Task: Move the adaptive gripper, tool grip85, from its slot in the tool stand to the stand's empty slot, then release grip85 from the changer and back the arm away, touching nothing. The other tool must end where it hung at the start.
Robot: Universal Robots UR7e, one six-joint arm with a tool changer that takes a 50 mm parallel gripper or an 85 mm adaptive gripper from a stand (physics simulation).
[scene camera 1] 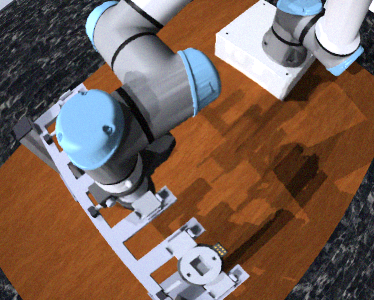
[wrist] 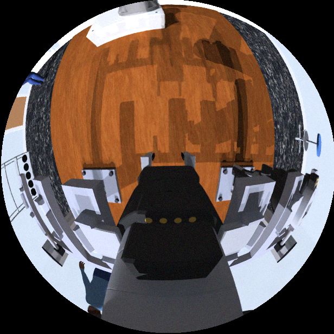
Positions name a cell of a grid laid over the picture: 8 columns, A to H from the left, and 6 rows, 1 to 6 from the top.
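Grip85 tool (scene camera 1: E6) visible. Tool stand (wrist: C4) too.
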